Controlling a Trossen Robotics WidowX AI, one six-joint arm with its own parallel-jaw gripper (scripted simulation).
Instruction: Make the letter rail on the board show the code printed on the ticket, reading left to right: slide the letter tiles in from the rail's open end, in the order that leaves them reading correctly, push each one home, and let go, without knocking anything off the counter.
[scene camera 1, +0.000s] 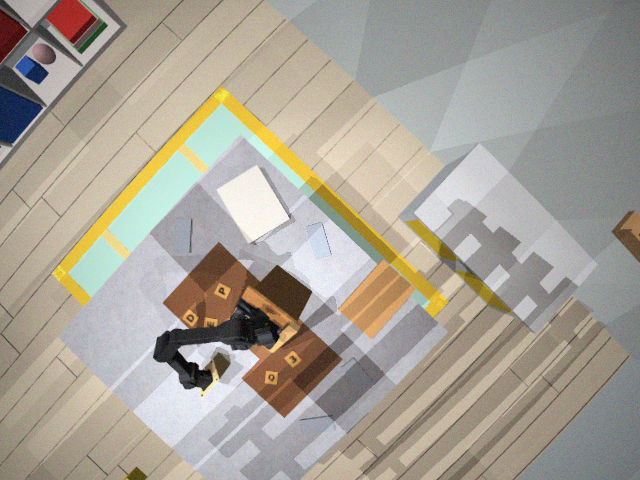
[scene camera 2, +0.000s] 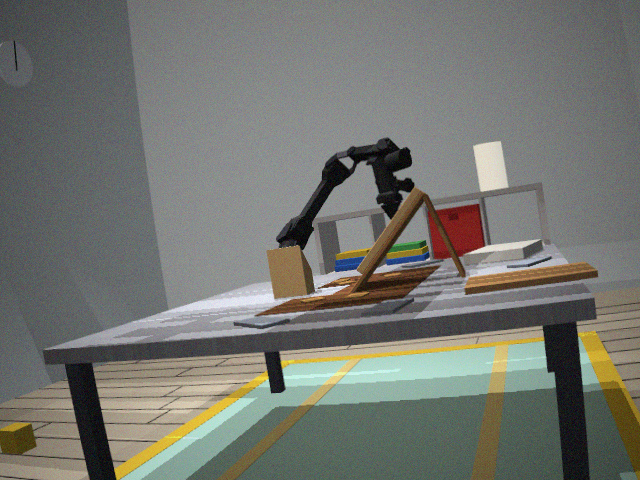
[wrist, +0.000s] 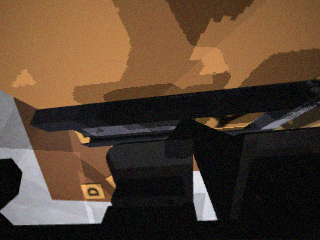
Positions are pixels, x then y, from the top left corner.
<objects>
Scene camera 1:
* white slab: 250, 199
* orange plank: 378, 297
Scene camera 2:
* my gripper: 396, 225
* white slab: 517, 250
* orange plank: 576, 271
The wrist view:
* my gripper: 185, 123
</objects>
